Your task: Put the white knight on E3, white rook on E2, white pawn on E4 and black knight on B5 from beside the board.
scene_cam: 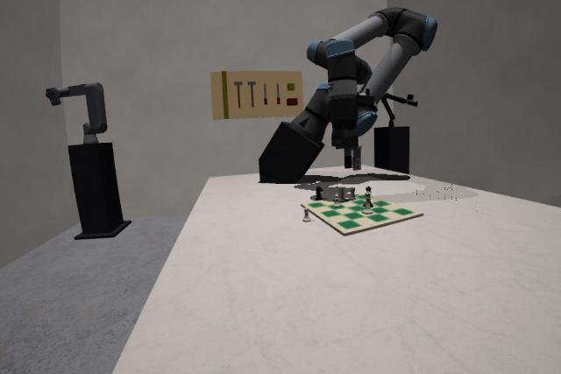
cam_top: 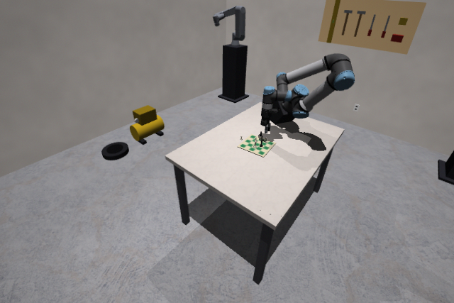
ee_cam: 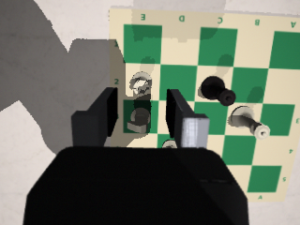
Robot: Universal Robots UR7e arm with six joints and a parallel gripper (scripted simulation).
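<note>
My hand is 110 mm above the cream chessboard, 80 mm short of it and 30 mm to the left of it.
</note>
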